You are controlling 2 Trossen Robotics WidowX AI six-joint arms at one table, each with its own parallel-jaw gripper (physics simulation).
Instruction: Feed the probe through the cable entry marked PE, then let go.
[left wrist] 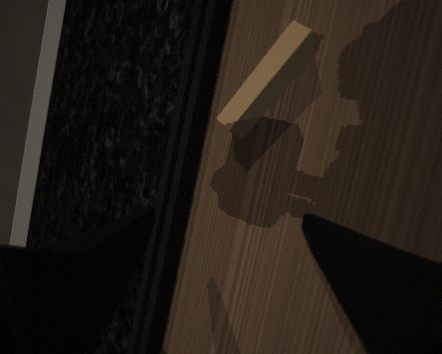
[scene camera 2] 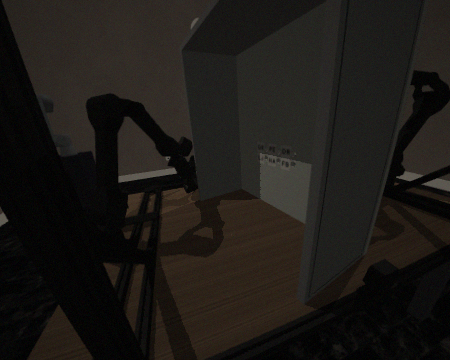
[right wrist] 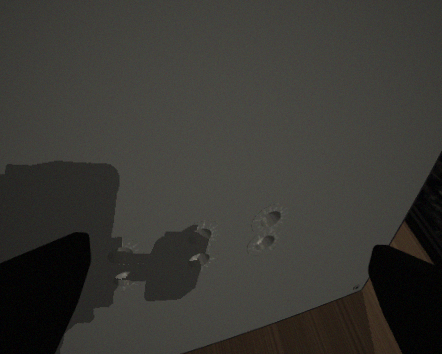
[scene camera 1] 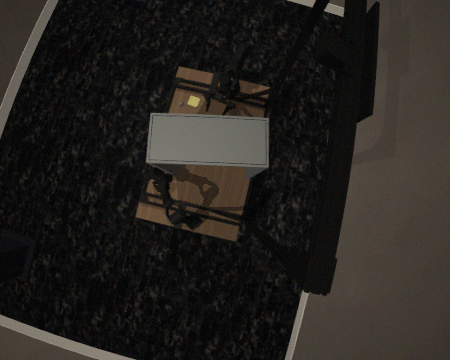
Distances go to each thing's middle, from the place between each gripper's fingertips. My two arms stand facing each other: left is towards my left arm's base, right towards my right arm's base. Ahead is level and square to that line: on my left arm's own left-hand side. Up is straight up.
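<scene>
Counting from my right hand, you'd find the grey cabinet (scene camera 1: 174,139) 40 mm behind, 210 mm to the left of it and 50 mm below, while the tan block (left wrist: 294,49) is 330 mm ahead of that hand, 320 mm to the left of it and 320 mm below.
As for my left hand, the tan block is 10 mm ahead of it, 90 mm to the right of it and 20 mm below it, and the grey cabinet is 190 mm to the right of that same hand, 370 mm behind it and 250 mm above it.
</scene>
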